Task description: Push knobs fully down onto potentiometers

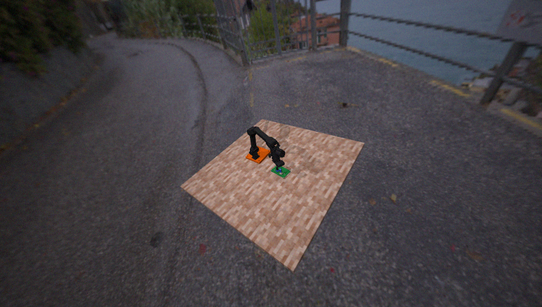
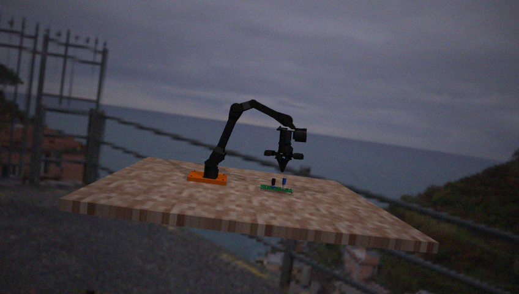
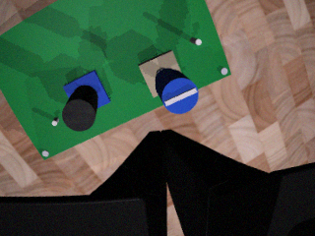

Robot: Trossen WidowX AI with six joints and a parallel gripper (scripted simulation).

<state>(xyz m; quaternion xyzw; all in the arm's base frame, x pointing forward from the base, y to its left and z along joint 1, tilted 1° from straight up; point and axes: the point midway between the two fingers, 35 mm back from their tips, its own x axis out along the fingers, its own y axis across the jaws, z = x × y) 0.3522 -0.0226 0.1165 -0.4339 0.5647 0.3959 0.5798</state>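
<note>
Right now the blue knob is 2 cm ahead of my gripper tip and 4 cm below it. The rest, counted from my gripper tip: black knob 4 cm behind, 1 cm to the left, 6 cm below.
</note>
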